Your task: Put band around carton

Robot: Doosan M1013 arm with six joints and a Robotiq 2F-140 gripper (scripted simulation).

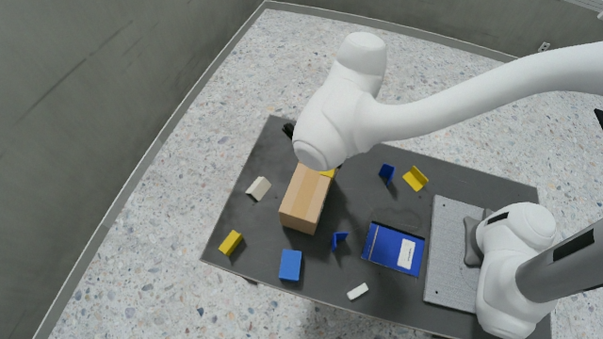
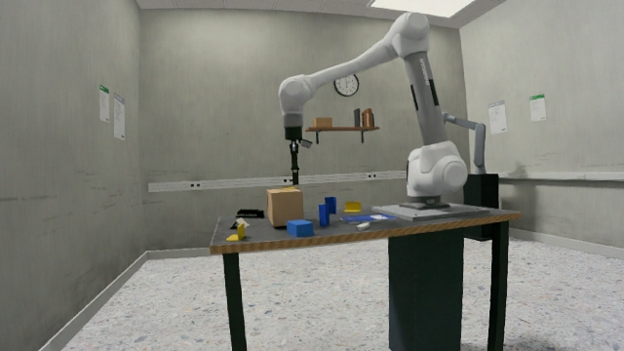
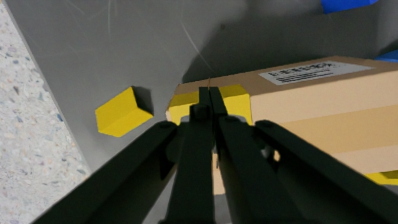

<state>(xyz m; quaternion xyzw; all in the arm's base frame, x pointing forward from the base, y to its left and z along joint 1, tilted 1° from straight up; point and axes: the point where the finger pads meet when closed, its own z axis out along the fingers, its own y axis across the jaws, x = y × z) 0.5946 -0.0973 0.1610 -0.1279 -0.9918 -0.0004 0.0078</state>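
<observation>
Now: hand 11 cm above the brown carton, 7 cm to the right of it and 7 cm short of it. The rest, counted from my hand: blue block 32 cm to the left, 17 cm below, 7 cm ahead; white block 35 cm to the left, 18 cm below, 15 cm behind.
</observation>
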